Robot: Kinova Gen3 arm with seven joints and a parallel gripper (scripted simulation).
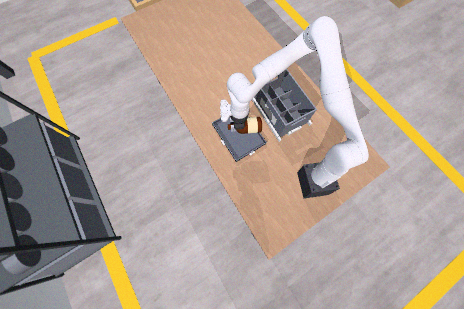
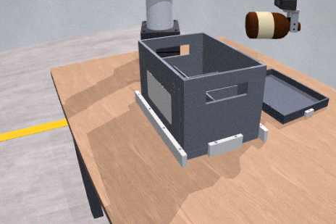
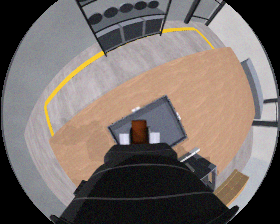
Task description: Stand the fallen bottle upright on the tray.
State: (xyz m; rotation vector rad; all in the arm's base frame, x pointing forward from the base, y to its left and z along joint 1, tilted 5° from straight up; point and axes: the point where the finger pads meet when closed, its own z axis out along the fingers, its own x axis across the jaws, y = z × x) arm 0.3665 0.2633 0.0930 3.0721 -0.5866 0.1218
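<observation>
The brown bottle lies 5 cm to the right of my hand, 2 cm behind it and 1 cm below it. The rest, counted from my hand: dark grey tray 19 cm below, 5 cm to the right, 2 cm ahead; dark grey crate 32 cm to the right, 12 cm below, 4 cm ahead.
</observation>
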